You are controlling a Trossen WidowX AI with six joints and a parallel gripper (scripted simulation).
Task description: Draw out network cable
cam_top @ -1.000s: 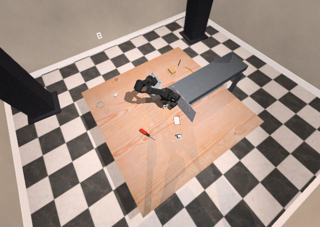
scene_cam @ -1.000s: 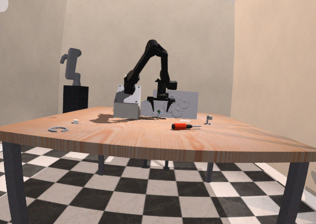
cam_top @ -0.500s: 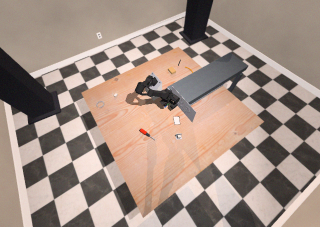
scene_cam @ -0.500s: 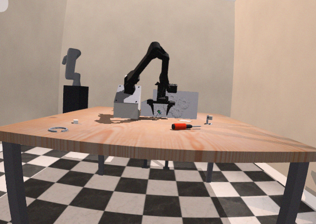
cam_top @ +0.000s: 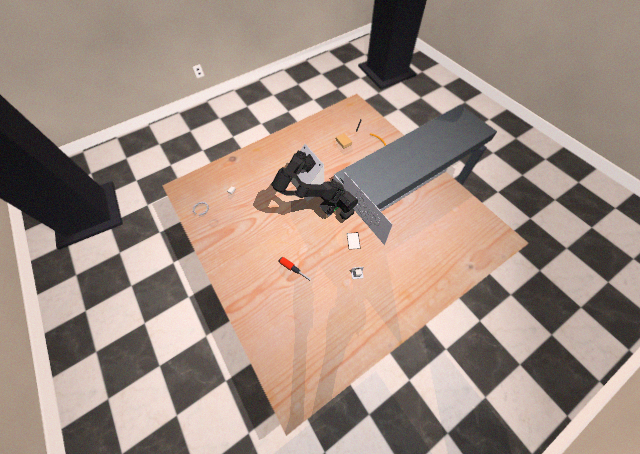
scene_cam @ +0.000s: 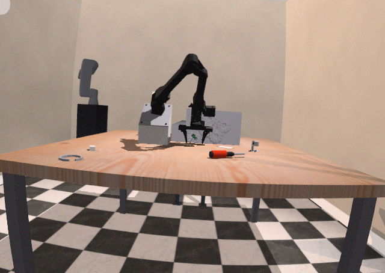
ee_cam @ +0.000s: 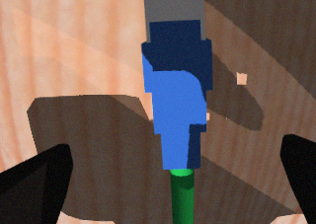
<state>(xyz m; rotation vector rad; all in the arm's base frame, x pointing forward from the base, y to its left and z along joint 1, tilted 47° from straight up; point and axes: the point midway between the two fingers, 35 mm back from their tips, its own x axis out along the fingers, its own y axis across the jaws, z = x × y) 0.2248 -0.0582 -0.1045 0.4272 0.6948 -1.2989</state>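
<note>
Right now the white rectangle is 170 mm ahead of my hand and 40 mm below it. Round my hand: blue plug (10 mm ahead, 40 mm to the right); network jack (330 mm ahead, 80 mm to the right); red screwdriver (180 mm ahead, 310 mm to the right, 30 mm below).
</note>
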